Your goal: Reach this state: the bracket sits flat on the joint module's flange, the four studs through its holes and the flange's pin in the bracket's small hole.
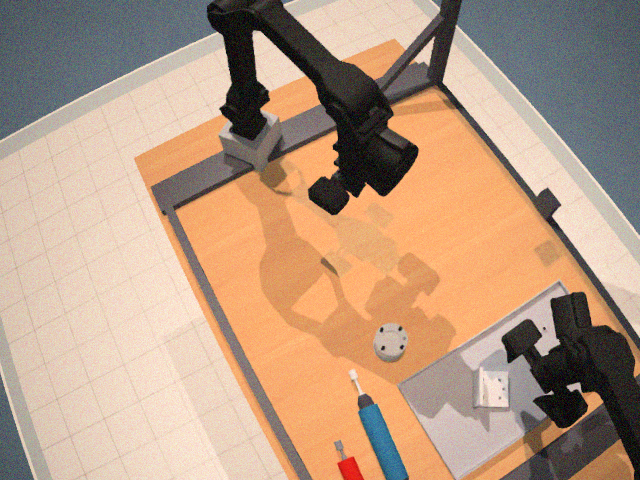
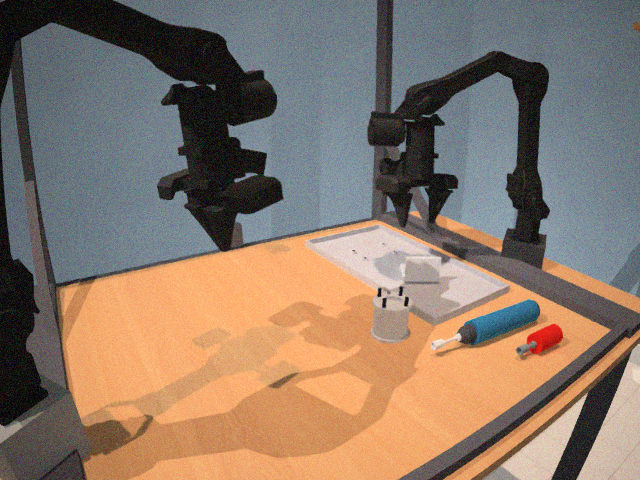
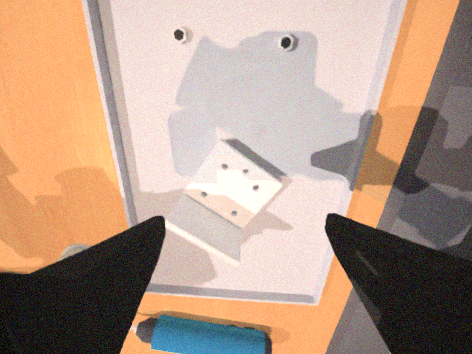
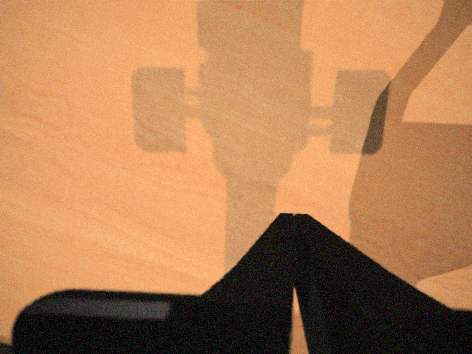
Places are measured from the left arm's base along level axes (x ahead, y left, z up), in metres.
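Pixels of known places: left gripper, fingertip midpoint: [image 1: 522, 380] [image 2: 417, 225] [image 3: 246, 222]; right gripper, fingertip midpoint: [image 1: 355, 195] [image 2: 225, 250] [image 4: 292, 227]; left arm's base at its link origin: [image 2: 525, 237]; right arm's base at its link origin: [image 1: 248, 125] [image 2: 12, 399].
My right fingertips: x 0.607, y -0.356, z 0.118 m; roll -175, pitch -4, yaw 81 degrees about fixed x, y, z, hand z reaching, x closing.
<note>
Ahead of a thing's pixels: the offset from my right fingertips to its middle. "pt": to the spot under its first point.
The white L-shaped bracket {dx -0.401, dy +0.155, dz -0.143 m} [image 1: 497, 391] [image 2: 422, 269] [image 3: 235, 187] lies in the grey tray {pt dx -0.373, dy +0.292, dz -0.171 m} [image 1: 445, 444] [image 2: 478, 290] [image 3: 310, 299], its holed plate down and its other plate upright. The round grey joint module {dx -0.181, dy +0.174, dz -0.138 m} [image 1: 390, 342] [image 2: 390, 319] stands on the table beside the tray, flange up, with black studs standing up from it. The flange's pin cannot be made out. My left gripper [image 2: 417, 223] [image 3: 246, 222] is open and empty, above the tray and clear of the bracket. My right gripper [image 2: 224, 249] [image 4: 292, 227] is shut and empty, high above the table, away from the module.
Several small nuts lie in the tray, one of them [image 2: 354, 251] [image 3: 286, 42] beyond the bracket. A blue screwdriver {dx -0.239, dy +0.330, dz -0.155 m} [image 1: 382, 439] [image 2: 506, 321] [image 3: 207, 336] and a shorter red tool {dx -0.227, dy +0.417, dz -0.158 m} [image 1: 350, 467] [image 2: 546, 338] lie beside the tray. Dark frame rails edge the table.
</note>
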